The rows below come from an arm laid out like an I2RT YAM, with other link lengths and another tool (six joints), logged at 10 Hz.
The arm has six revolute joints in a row. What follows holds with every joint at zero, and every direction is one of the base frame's.
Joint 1 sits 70.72 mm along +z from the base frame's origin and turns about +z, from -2.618 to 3.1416 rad.
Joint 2 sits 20.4 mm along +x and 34.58 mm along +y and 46.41 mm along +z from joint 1 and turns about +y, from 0 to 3.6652 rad.
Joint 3 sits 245.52 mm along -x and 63.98 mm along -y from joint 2 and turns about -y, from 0 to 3.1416 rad.
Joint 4 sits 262.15 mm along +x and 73.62 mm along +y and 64.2 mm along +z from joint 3 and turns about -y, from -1.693 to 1.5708 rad.
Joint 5 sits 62.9 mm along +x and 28.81 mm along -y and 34.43 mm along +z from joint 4 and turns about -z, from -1.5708 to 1.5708 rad.
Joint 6 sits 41.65 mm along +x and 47.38 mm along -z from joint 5 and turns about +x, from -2.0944 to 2.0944 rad.
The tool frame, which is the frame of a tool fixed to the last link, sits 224 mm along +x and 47 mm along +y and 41 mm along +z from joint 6; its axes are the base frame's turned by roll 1.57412, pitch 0.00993 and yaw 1.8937 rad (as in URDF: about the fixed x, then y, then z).
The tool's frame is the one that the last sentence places.
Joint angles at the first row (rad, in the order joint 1, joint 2, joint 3, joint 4, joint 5, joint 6):
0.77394 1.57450 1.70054 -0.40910 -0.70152 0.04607
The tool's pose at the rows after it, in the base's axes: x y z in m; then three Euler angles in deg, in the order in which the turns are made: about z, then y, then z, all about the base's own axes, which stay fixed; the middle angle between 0 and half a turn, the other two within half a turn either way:
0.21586 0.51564 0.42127 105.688 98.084 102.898
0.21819 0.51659 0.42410 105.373 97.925 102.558
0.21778 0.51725 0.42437 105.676 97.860 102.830
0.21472 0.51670 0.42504 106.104 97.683 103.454
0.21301 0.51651 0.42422 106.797 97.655 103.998
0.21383 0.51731 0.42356 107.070 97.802 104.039
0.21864 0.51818 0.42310 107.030 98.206 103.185
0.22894 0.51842 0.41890 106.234 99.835 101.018
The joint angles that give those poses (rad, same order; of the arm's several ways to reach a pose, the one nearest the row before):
0.77312 1.58536 1.71476 -0.41494 -0.68408 0.04314
0.77313 1.59186 1.72704 -0.41384 -0.67897 0.04439
0.77311 1.59679 1.73340 -0.41715 -0.68388 0.04755
0.77282 1.59537 1.73323 -0.42034 -0.69545 0.05195
0.77161 1.59762 1.73572 -0.42756 -0.70601 0.05676
0.77157 1.60417 1.74472 -0.43527 -0.70616 0.05692
0.77155 1.61184 1.75926 -0.44666 -0.69014 0.05455
0.77161 1.62274 1.78576 -0.48080 -0.64660 0.03027

